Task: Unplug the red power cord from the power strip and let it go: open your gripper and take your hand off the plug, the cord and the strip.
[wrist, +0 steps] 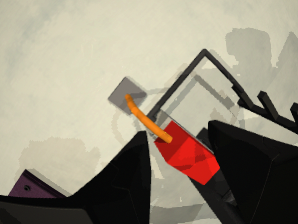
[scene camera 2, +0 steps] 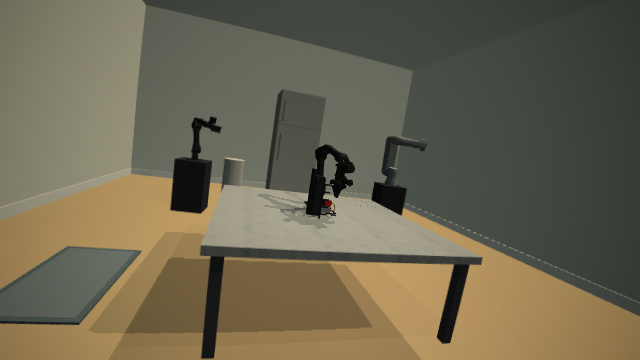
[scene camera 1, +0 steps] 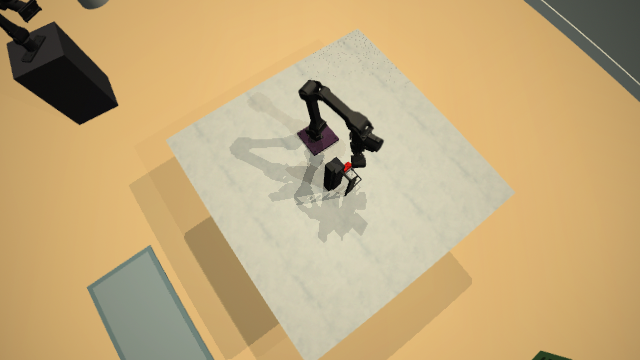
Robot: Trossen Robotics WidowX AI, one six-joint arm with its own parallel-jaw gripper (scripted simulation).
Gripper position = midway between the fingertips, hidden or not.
In view: my gripper (wrist: 178, 133), a red plug (wrist: 184, 153) and a grey square (wrist: 126, 87).
